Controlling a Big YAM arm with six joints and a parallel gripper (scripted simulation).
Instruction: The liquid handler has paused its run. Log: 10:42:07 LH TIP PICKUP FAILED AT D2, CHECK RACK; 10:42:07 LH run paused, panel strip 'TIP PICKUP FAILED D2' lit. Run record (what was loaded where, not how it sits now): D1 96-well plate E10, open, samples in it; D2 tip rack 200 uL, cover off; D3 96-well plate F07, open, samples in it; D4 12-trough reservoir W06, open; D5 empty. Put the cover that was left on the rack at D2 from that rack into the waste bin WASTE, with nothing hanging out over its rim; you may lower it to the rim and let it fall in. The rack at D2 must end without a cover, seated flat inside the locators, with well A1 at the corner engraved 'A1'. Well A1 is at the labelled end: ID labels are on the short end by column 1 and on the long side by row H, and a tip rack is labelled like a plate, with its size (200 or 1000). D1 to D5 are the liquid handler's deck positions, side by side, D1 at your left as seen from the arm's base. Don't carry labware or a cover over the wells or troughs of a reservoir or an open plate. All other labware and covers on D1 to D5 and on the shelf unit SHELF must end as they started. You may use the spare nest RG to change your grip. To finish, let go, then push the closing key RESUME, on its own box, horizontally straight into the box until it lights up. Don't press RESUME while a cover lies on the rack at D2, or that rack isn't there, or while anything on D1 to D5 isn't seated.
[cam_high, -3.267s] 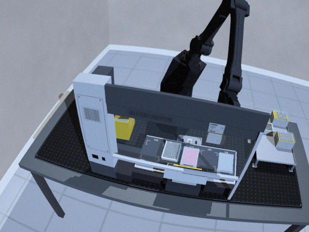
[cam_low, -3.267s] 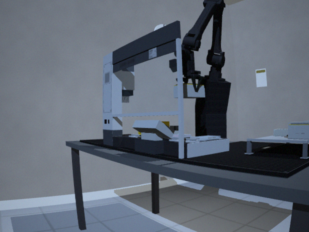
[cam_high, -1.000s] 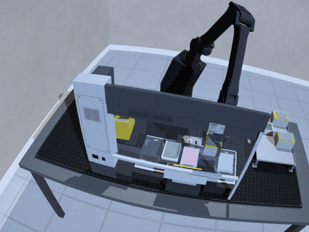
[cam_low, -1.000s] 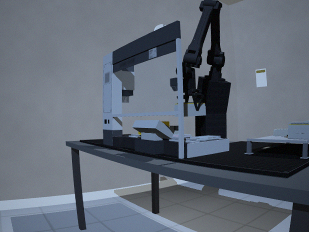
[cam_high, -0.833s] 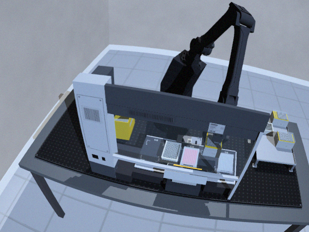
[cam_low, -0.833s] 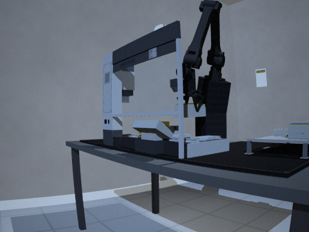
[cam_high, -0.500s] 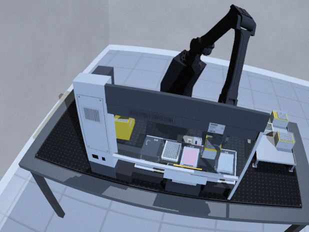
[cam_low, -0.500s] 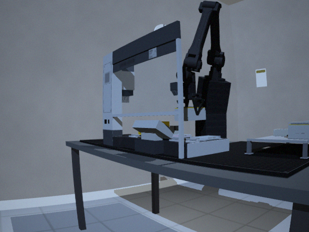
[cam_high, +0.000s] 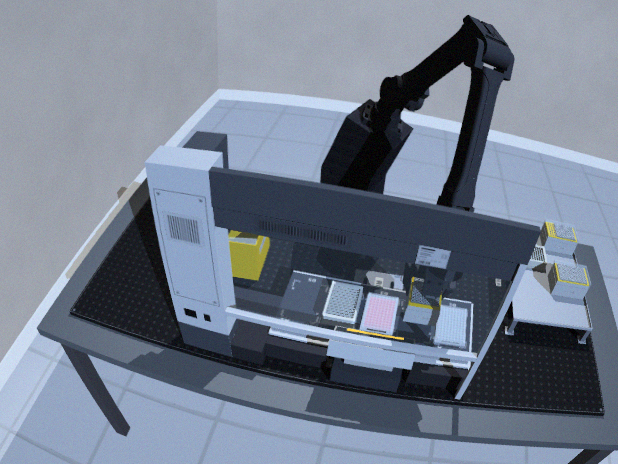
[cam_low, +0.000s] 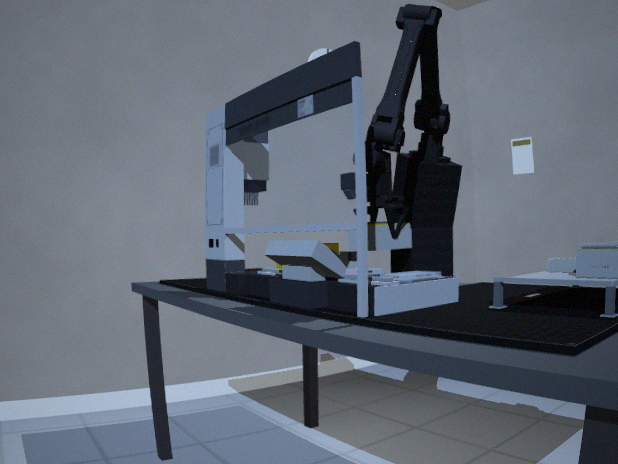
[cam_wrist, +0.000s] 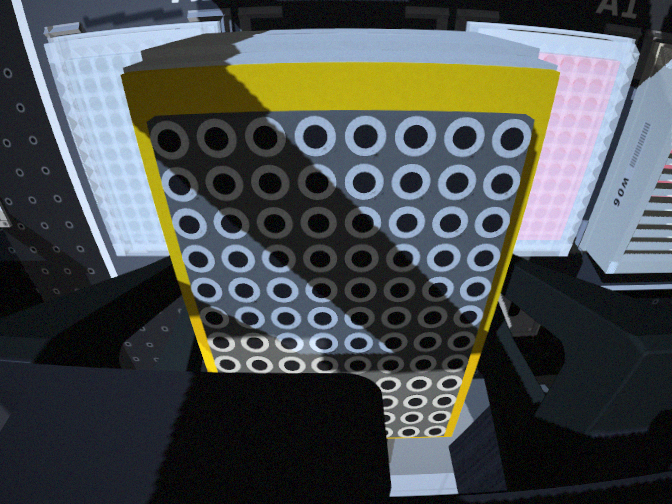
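Right now my hand is 100 mm to the left of the pink plate and 100 mm above it. Round my hand: tip rack (10 mm ahead, 10 mm to the left, 10 mm above); then reservoir W06 (200 mm to the right, 90 mm below); then clear plate (10 mm ahead, 100 mm to the left, 100 mm below).
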